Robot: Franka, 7 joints.
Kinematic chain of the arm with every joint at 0, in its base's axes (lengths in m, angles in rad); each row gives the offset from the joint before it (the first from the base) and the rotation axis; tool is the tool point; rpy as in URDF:
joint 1: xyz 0 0 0.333 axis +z
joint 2: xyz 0 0 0 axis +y
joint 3: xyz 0 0 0.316 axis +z
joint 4: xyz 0.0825 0 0 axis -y
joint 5: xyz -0.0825 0 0.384 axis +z
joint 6: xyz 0 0 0 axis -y
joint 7: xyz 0.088 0 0 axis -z
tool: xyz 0 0 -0.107 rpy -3.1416 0 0
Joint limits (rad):
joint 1: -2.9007..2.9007
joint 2: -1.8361..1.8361
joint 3: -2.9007..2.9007
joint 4: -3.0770..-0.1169
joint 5: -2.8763..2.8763
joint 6: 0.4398..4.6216
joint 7: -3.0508..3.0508
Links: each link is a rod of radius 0.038 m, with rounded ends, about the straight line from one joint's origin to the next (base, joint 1, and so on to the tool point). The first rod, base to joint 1, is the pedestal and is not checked.
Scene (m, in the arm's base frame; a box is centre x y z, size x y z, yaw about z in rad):
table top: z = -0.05
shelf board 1: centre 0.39 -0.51 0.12 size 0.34 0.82 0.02 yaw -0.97
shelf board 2: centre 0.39 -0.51 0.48 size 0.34 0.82 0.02 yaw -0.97
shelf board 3: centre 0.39 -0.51 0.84 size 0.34 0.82 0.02 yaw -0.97
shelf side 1: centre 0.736 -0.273 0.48 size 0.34 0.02 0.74 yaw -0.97
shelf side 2: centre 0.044 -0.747 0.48 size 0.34 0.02 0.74 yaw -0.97
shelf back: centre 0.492 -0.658 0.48 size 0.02 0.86 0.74 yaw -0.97
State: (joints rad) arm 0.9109 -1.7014 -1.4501 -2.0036 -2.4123 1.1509 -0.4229
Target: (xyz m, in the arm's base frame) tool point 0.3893 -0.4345 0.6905
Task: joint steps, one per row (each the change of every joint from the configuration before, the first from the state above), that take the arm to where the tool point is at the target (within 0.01 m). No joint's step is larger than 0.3 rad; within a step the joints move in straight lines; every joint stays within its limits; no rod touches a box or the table.
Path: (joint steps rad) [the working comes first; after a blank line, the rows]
Joints at the target: 1.2502 -1.2504 -0.9925 -1.8173 -2.5526 1.3405 -0.4229
Straight joint move there: touches shelf board 2.

1: -0.2145 0.0408 0.0154 -0.2947 0.1046 -0.1591 0.0000
2: -0.2145 0.0409 0.0155 -0.2947 0.1046 -0.1590 0.0000
3: -0.2145 0.0408 0.0154 -0.2947 0.1045 -0.1591 0.0000
4: 0.2335 0.0281 0.2721 0.1166 -0.1299 0.1665 0.0000
5: 0.2334 0.0282 0.2721 0.1166 -0.1300 0.1665 0.0000
6: 0.2335 0.0282 0.2721 0.1165 -0.1300 0.1665 0.0000
7: 0.0941 0.0813 -0.1350 0.2403 -0.0213 0.0558 0.0000
8: 0.0942 0.0813 -0.1350 0.2402 -0.0214 0.0557 0.0000
9: 0.0941 0.0814 -0.1350 0.2402 -0.0214 0.0558 0.0000

